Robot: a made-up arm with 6 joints.
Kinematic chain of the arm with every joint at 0, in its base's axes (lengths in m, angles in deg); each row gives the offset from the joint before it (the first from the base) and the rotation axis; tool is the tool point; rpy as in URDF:
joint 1: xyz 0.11 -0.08 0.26 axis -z
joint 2: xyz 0 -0.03 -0.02 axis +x
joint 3: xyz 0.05 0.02 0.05 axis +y
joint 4: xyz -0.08 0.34 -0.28 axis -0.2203 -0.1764 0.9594
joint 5: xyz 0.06 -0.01 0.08 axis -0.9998 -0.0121 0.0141
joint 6: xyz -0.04 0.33 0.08 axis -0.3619 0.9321 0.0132
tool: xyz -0.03 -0.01 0.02 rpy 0 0 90
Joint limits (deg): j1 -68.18..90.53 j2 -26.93..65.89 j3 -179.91..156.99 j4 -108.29..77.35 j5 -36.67..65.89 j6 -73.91..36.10
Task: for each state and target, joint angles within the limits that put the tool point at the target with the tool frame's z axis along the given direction. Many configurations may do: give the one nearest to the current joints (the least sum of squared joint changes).
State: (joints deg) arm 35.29 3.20 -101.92 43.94 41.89 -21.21
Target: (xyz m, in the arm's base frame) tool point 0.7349 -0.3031 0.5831 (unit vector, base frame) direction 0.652 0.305 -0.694
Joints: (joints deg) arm 51.81 25.32 -125.24 45.19 59.24 -21.29
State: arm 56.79 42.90 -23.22 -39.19 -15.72 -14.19
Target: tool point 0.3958 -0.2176 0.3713 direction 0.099 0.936 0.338
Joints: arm 86.97 -1.07 -23.67 -79.01 -32.47 -34.67
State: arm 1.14 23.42 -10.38 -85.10 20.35 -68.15
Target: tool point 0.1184 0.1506 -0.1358 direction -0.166 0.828 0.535
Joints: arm -32.53 -13.35 21.80 -108.29 29.77 -73.86
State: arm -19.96 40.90 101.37 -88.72 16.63 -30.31
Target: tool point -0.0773 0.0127 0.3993 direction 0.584 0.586 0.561
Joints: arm -31.92 65.30 102.07 -104.72 -5.25 -60.13
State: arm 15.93 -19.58 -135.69 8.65 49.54 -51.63
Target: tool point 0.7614 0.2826 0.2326 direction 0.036 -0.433 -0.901
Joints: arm 17.68 -21.22 -125.26 18.68 59.82 -64.60
